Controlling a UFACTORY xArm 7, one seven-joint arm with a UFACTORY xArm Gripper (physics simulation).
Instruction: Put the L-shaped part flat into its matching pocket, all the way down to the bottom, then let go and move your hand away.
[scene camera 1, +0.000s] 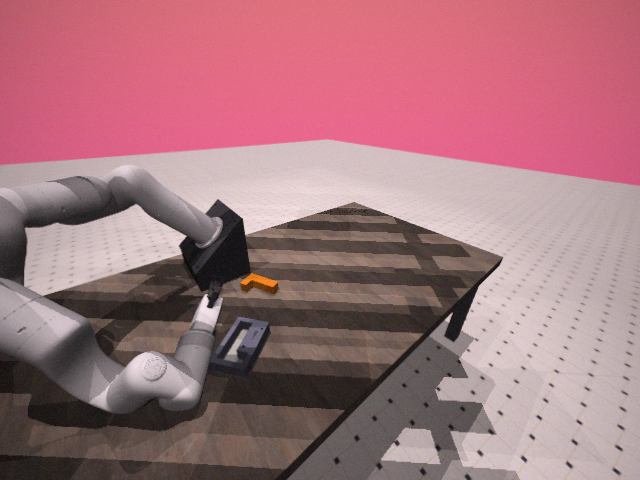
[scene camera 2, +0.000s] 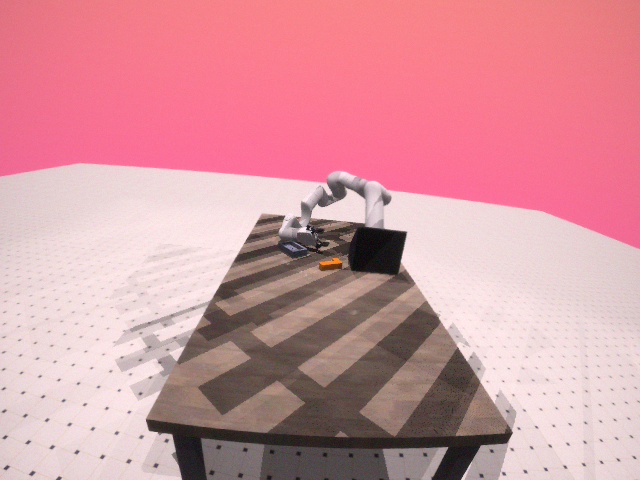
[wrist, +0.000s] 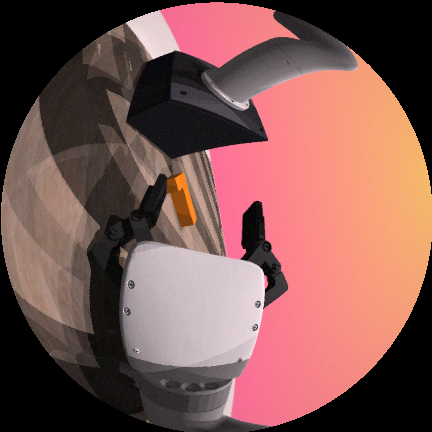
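Where they show: gripper, fingertip midpoint: (scene camera 1: 213, 286) (scene camera 2: 326, 237) (wrist: 208, 195); arm's base, origin of the base link: (scene camera 1: 210, 233) (scene camera 2: 374, 237) (wrist: 224, 88).
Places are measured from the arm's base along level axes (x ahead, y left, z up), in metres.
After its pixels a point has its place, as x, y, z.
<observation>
The orange L-shaped part (scene camera 1: 263, 284) @(0.218, 0.100, -0.124) (scene camera 2: 330, 265) @(0.196, 0.122, -0.129) (wrist: 186, 207) @(0.215, 0.098, -0.126) lies flat on the table, near the black block. The dark blue-grey tray (scene camera 1: 256, 335) @(0.413, 0.005, -0.116) (scene camera 2: 297, 253) @(0.369, 0.030, -0.129) has a pocket with a pale bottom and lies apart from the part; it does not show in the wrist view. My gripper (scene camera 1: 213, 293) @(0.238, -0.050, -0.054) (scene camera 2: 324, 236) @(0.238, -0.050, -0.054) (wrist: 208, 195) @(0.238, -0.050, -0.054) is open and empty. It is tilted nearly level, low over the table beside the tray, with its fingers toward the black block. In the wrist view the part shows beyond the fingers, nearer the left one. Fingertip detail is small in the scene views.
A large black wedge-shaped block (scene camera 1: 222, 258) @(0.102, 0.008, -0.054) (scene camera 2: 377, 250) @(-0.015, 0.087, -0.035) (wrist: 195, 117) @(0.105, -0.025, -0.062) carries the arm's base and stands close to the orange part. The wooden table (scene camera 1: 361, 290) @(0.392, 0.383, -0.152) (scene camera 2: 320, 330) @(0.199, 0.607, -0.151) (wrist: 50, 175) @(0.223, -0.164, -0.152) has striped shadows. Its long edge runs beyond the tray, on the side away from the block.
</observation>
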